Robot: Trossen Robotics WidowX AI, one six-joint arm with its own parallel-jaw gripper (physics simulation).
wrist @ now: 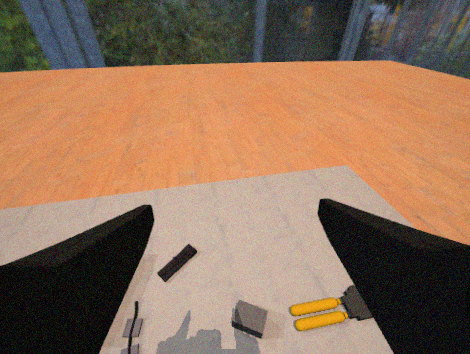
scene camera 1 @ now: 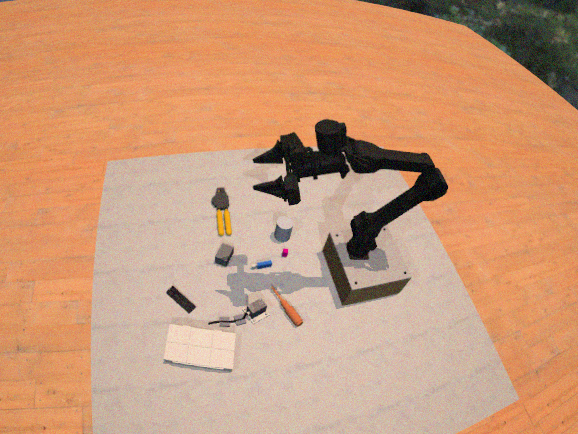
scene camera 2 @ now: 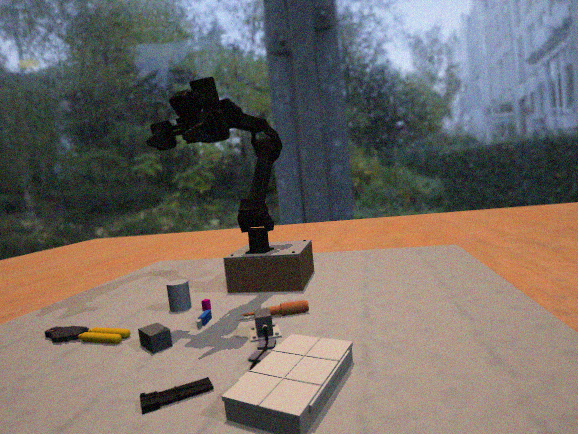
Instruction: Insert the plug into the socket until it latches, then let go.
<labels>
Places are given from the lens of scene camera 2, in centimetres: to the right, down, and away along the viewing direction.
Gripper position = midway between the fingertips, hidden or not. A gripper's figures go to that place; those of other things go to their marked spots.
gripper (scene camera 2: 164,140): -25, -15, 68
white tiled block (scene camera 2: 295,381): 1, 21, 44
</labels>
